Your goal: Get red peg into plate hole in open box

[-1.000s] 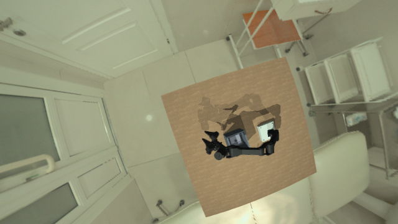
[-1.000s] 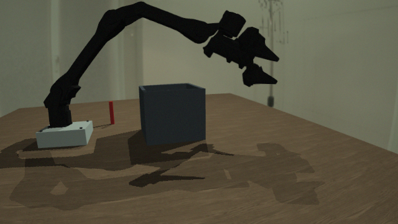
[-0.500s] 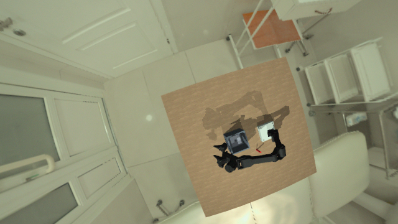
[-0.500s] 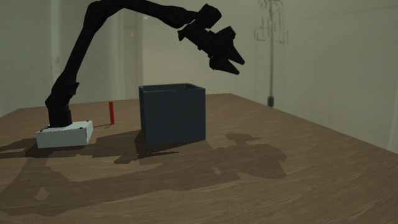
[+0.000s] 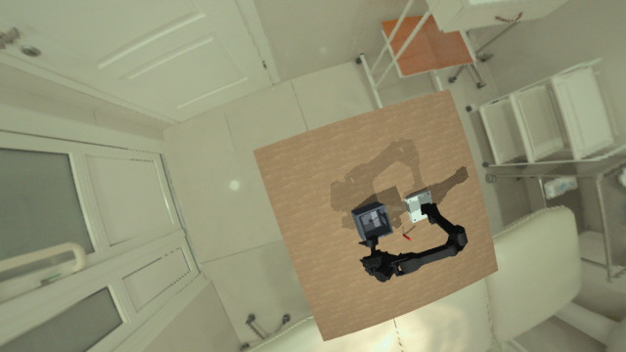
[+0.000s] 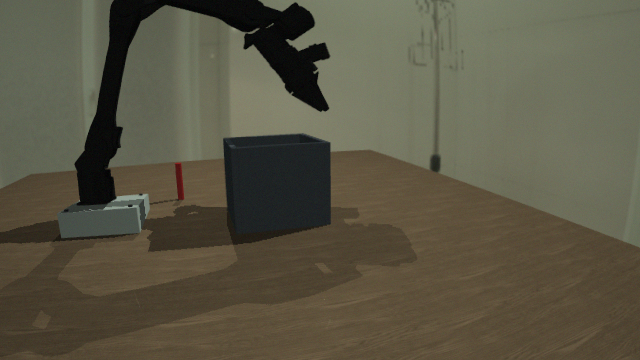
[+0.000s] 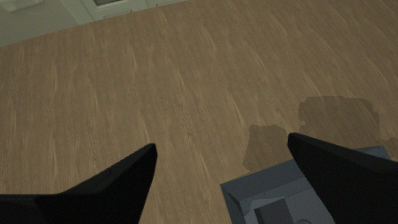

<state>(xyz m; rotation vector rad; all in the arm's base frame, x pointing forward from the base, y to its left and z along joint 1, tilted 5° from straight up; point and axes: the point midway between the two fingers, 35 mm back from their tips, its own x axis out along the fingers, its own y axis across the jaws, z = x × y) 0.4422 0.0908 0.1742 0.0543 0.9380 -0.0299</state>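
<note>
Right now my gripper tip is 32 cm past the red peg, 14 cm above it and 4 cm to the right of it. The rest, counted from my gripper tip: grey plate 14 cm below, 11 cm to the right, 11 cm behind.
</note>
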